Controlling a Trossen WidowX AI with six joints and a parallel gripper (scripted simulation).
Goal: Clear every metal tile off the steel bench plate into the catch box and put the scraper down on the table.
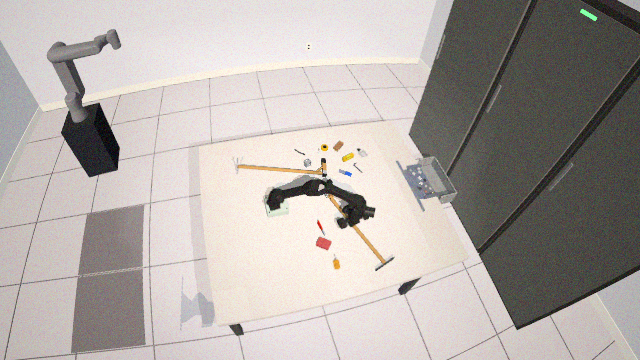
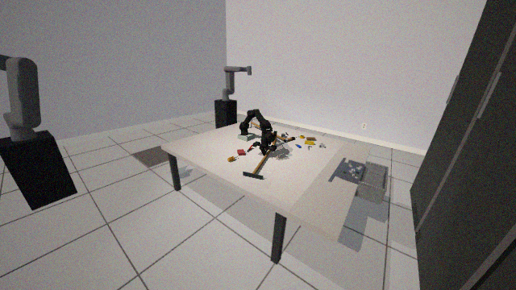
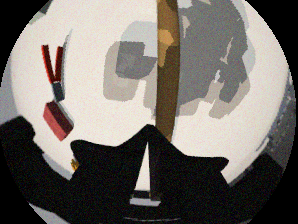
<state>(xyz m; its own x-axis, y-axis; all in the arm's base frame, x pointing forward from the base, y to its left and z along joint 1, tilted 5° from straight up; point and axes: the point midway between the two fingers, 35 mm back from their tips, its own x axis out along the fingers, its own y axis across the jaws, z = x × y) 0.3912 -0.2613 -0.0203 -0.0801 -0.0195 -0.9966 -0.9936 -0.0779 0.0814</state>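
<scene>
My gripper tip is 5 cm below the long scraper, 2 cm short of it and 1 cm to the left of it. Round my gripper tip: red block (19 cm behind, 5 cm to the right); then orange item (19 cm to the right, 17 cm behind); then red tool (17 cm behind, 4 cm to the left).
</scene>
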